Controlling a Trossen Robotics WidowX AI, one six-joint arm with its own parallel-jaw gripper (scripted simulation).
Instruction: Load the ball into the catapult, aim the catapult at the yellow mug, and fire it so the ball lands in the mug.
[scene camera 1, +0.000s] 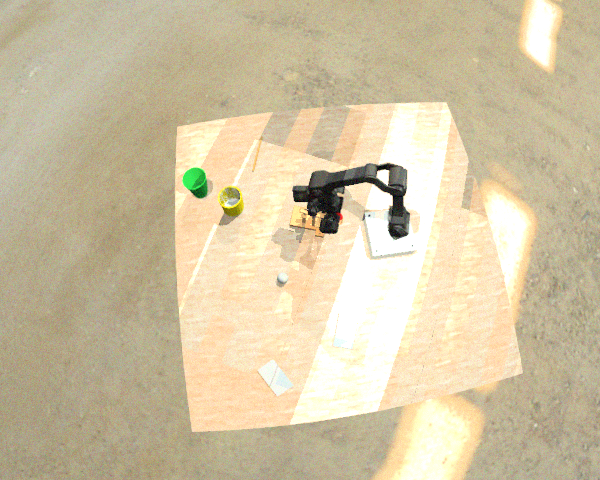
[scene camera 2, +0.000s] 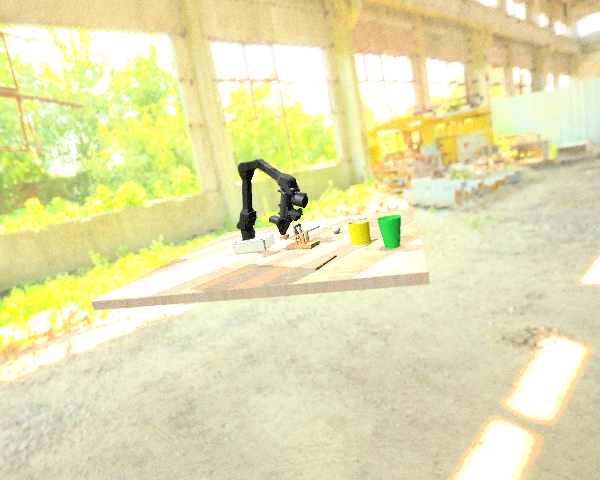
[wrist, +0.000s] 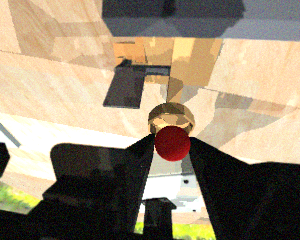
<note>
My gripper (scene camera 1: 338, 217) carries a red ball (wrist: 172, 143). I also see a wooden catapult (wrist: 177, 50).
My gripper shows as well in the wrist view (wrist: 171, 139).
</note>
